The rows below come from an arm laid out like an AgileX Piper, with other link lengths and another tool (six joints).
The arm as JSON. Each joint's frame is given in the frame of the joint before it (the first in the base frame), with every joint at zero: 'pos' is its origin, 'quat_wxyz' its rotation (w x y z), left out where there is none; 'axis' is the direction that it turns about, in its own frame. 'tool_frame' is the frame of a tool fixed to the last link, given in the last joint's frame.
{
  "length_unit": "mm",
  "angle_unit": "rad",
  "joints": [
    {
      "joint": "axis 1",
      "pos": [
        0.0,
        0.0,
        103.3
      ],
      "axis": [
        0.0,
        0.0,
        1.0
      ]
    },
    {
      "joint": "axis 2",
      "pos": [
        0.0,
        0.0,
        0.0
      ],
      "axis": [
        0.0,
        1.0,
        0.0
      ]
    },
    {
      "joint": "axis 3",
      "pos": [
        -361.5,
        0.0,
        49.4
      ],
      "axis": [
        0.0,
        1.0,
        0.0
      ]
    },
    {
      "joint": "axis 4",
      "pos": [
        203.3,
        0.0,
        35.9
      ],
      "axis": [
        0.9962,
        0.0,
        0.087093
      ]
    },
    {
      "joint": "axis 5",
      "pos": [
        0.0,
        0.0,
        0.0
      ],
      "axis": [
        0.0,
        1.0,
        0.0
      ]
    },
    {
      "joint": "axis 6",
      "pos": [
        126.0,
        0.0,
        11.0
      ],
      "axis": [
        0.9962,
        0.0,
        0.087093
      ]
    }
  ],
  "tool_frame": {
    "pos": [
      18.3,
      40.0,
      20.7
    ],
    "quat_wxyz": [
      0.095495,
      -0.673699,
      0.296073,
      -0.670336
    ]
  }
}
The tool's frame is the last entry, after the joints.
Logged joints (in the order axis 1, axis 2, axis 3, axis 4, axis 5, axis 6), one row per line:
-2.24, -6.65, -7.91, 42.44, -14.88, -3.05
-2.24, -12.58, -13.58, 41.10, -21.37, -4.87
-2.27, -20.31, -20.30, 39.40, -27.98, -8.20
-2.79, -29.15, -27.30, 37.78, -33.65, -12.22
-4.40, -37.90, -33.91, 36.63, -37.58, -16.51
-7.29, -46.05, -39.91, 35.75, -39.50, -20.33
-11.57, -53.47, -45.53, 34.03, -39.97, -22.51
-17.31, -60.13, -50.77, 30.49, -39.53, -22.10
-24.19, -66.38, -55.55, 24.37, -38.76, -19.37
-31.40, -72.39, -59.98, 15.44, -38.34, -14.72
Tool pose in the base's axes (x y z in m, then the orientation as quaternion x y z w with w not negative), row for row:
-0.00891, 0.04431, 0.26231, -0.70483, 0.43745, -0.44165, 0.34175
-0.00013, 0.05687, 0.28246, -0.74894, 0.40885, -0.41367, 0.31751
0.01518, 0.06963, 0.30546, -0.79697, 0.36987, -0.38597, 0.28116
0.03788, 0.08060, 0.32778, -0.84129, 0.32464, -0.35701, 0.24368
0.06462, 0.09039, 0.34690, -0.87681, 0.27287, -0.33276, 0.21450
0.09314, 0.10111, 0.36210, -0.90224, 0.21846, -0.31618, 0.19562
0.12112, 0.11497, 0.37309, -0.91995, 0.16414, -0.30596, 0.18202
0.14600, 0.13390, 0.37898, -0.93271, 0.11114, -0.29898, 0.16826
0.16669, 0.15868, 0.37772, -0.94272, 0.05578, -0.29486, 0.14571
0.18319, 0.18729, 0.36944, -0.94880, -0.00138, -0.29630, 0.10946
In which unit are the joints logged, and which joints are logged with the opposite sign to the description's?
The joints are logged in degrees. Opposite sign: axis 1, axis 2, axis 5.
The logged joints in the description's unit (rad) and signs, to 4 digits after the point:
0.0391, 0.1161, -0.1381, 0.7407, 0.2597, -0.0532
0.0391, 0.2196, -0.2370, 0.7173, 0.3730, -0.0850
0.0396, 0.3545, -0.3543, 0.6877, 0.4883, -0.1431
0.0487, 0.5088, -0.4765, 0.6594, 0.5873, -0.2133
0.0768, 0.6615, -0.5918, 0.6393, 0.6559, -0.2882
0.1272, 0.8037, -0.6966, 0.6240, 0.6894, -0.3548
0.2019, 0.9332, -0.7946, 0.5939, 0.6976, -0.3929
0.3021, 1.0495, -0.8861, 0.5322, 0.6899, -0.3857
0.4222, 1.1585, -0.9695, 0.4253, 0.6765, -0.3381
0.5480, 1.2634, -1.0468, 0.2695, 0.6692, -0.2569

